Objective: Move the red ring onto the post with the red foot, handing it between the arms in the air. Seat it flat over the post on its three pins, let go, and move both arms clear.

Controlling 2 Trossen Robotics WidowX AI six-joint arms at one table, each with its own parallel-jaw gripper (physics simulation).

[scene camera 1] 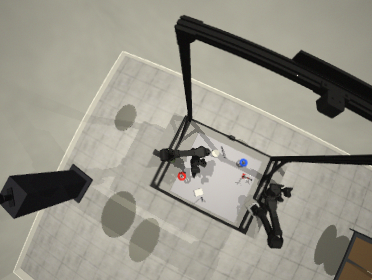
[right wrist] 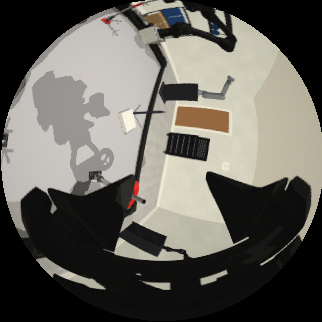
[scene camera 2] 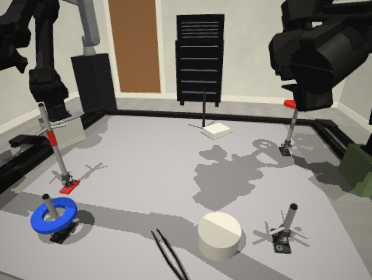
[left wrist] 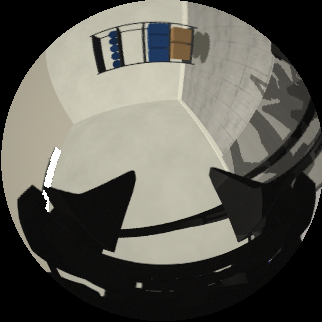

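Where they show: left gripper, fingertip midpoint: (scene camera 1: 288, 186) (left wrist: 172, 172); right gripper, fingertip midpoint: (scene camera 1: 193, 175) (right wrist: 170, 176); left arm's base at its link origin: (scene camera 1: 255, 208) (right wrist: 160, 33) (scene camera 2: 58, 117).
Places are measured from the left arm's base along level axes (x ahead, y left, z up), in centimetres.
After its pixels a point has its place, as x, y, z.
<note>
The red ring (scene camera 1: 179, 177) @[61.6, 36.3, 6.3] (scene camera 2: 290, 104) @[59.9, 31.0, 6.9] (right wrist: 135, 190) @[59.9, 36.1, 6.4] sits high on a silver post with a black foot (scene camera 2: 285, 151) @[61.2, 32.3, -6.6] (right wrist: 95, 175) @[61.0, 32.3, -5.5], at the right in scene camera 2. My right gripper (right wrist: 170, 176) @[57.4, 24.9, 16.3] is open and empty beside the ring. In the right wrist view the ring is partly hidden behind the finger at the picture's left. The post with the red foot (scene camera 2: 69, 187) @[27.6, -10.8, -6.7] (right wrist: 106, 20) stands at the left in scene camera 2, with a red band and pins higher up. No ring is on it. My left gripper (left wrist: 172, 172) @[6.7, -28.6, 17.5] is open and empty, raised away from the ring.
The blue ring (scene camera 1: 243, 162) (scene camera 2: 67, 222) is on a short post near that red foot. A cream cylinder (scene camera 2: 219, 241) @[60.5, -3.7, -3.8], black tweezers-like prongs (scene camera 2: 167, 252) @[54.1, -8.0, -7.3] and a short pinned post (scene camera 2: 289, 220) @[67.8, 3.3, -1.2] stand or lie nearer scene camera 2. A white block (scene camera 2: 217, 131) @[41.0, 29.8, -5.3] (right wrist: 127, 121) @[40.5, 31.7, -5.3] lies near a thin dark upright.
</note>
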